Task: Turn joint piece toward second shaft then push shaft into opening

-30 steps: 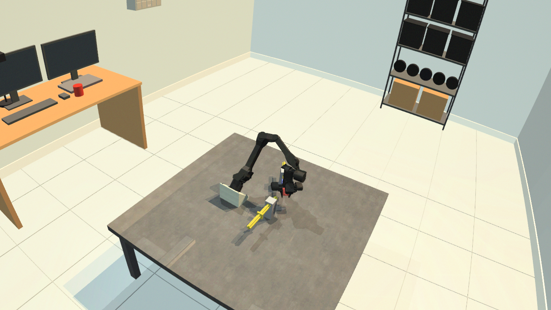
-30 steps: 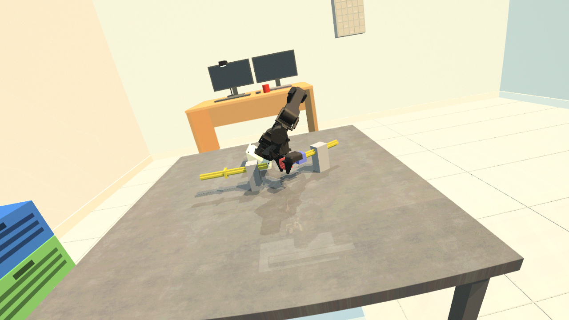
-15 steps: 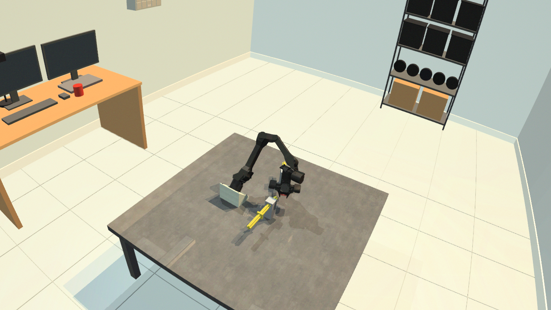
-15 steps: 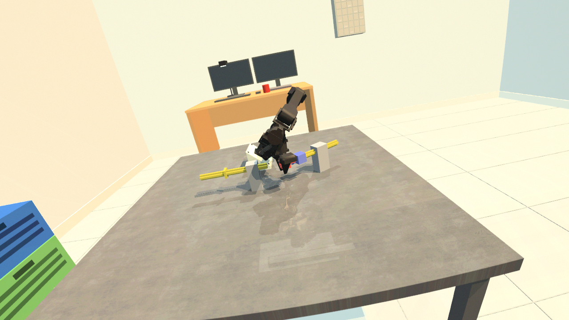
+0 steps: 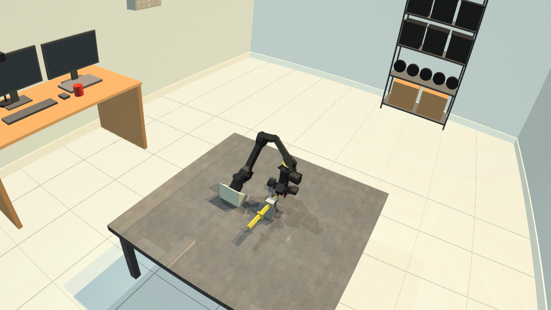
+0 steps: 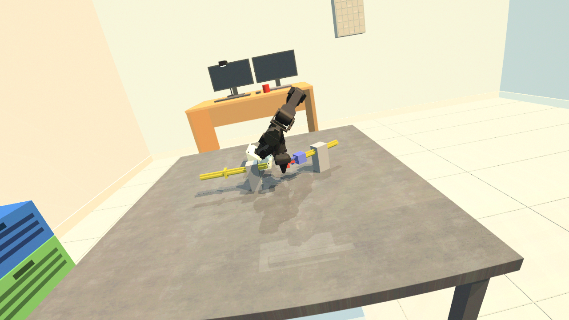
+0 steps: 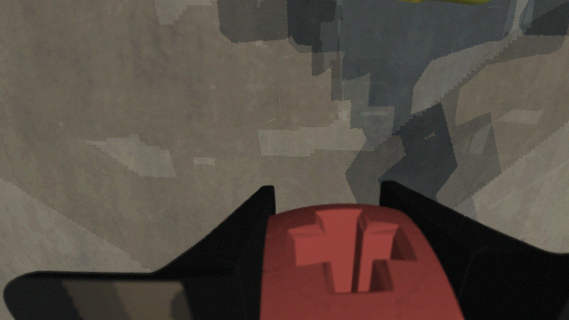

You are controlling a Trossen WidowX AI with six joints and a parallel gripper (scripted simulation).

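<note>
Right now the red square joint piece is 20 mm to the left of my gripper tip and 40 mm above it.
</note>
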